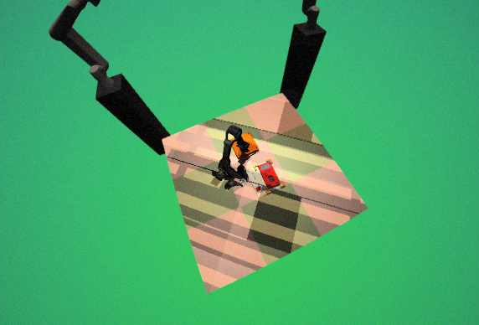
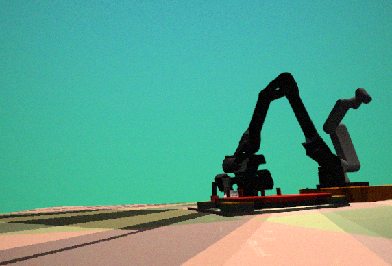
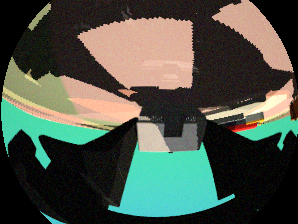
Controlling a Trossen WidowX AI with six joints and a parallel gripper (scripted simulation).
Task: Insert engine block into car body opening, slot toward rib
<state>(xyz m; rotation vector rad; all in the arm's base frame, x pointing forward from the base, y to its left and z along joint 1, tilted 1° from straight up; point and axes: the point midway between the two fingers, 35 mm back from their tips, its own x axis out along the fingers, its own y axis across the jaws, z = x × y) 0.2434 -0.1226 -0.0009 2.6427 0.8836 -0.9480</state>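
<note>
Now: gripper tip 10 mm to the left of the engine block and 10 mm past it.
</note>
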